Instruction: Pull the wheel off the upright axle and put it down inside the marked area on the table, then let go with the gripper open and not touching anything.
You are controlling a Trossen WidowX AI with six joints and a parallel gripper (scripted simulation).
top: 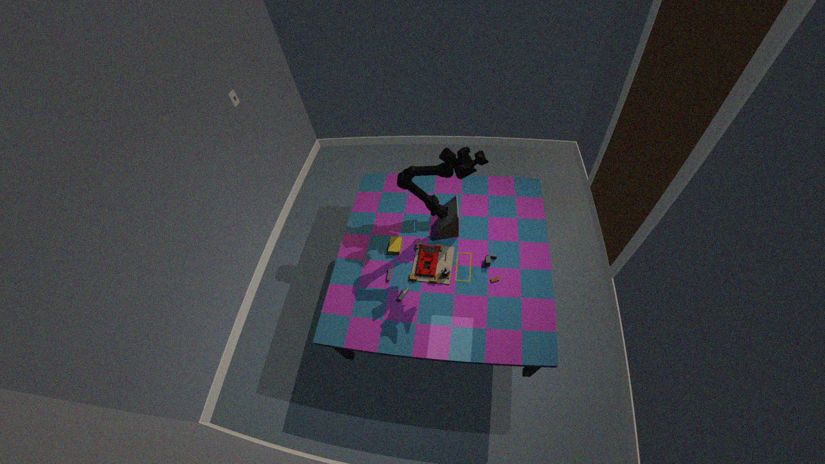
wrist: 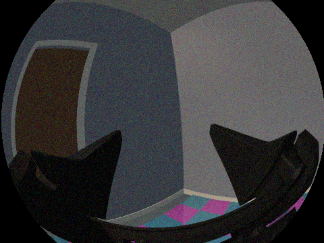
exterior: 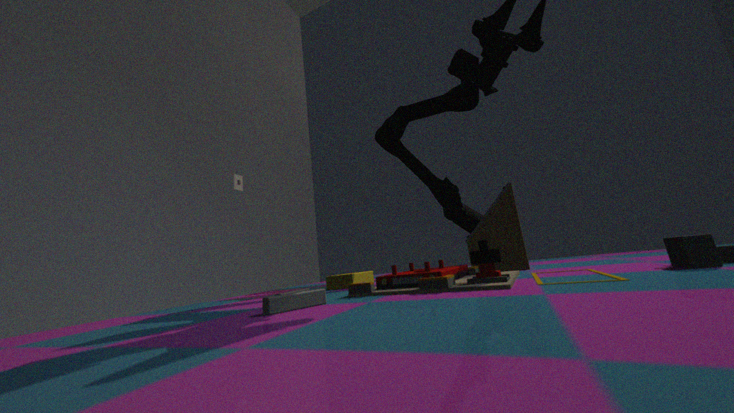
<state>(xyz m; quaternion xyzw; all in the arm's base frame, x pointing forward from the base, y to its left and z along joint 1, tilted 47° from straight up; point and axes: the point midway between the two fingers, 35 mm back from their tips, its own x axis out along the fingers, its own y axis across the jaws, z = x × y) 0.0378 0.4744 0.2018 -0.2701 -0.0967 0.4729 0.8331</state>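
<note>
Now: gripper tip 250 mm short of the wheel, 170 mm to the left of it and 570 mm above it. From my gripper tip the other things lie so: grey block 160 mm ahead, 70 mm to the left, 590 mm below; axle 260 mm ahead, 170 mm to the right, 570 mm below; brown piece 270 mm ahead, 110 mm to the left, 600 mm below.
</note>
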